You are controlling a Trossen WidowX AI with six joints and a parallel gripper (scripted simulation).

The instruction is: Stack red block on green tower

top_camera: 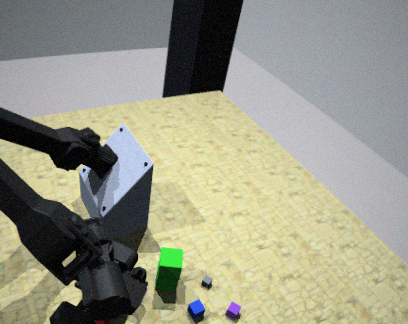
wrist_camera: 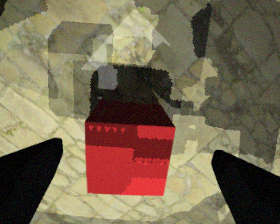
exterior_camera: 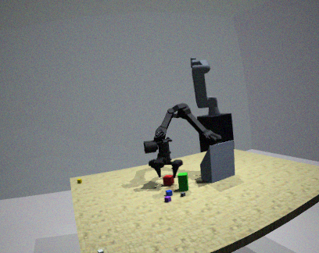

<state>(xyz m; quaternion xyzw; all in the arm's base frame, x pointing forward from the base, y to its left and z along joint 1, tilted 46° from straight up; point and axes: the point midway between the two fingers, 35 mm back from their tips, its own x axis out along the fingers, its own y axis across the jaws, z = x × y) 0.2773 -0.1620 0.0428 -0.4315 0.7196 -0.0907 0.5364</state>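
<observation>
The red block lies 1 cm behind my gripper tip and 1 cm below it. Round my gripper tip: purple cube: 13 cm ahead, 24 cm to the left, 3 cm below; then dark cube: 4 cm ahead, 23 cm to the left, 3 cm below; then blue cube: 8 cm ahead, 17 cm to the left, 2 cm below.
</observation>
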